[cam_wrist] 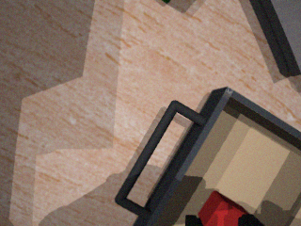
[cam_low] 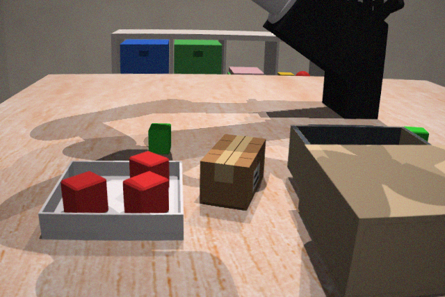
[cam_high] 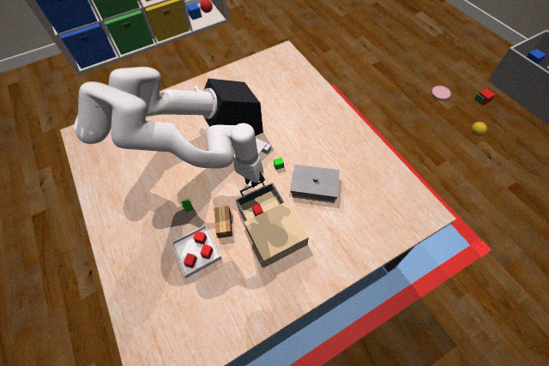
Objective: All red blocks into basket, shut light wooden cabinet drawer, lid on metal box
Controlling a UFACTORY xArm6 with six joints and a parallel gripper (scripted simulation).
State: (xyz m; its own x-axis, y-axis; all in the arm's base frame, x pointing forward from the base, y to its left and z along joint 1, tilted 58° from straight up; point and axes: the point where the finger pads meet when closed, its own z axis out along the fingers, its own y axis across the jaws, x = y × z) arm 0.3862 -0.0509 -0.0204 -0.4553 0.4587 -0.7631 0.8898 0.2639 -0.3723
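Right now the drawer is 150 mm below my hand, 50 mm ahead of it and 10 mm to the left of it. The rest, counted from my hand: grey lid (250 mm to the left, 140 mm below, 60 mm ahead); light wooden cabinet (150 mm below, 110 mm ahead); cardboard box (150 mm to the right, 150 mm below, 20 mm ahead).
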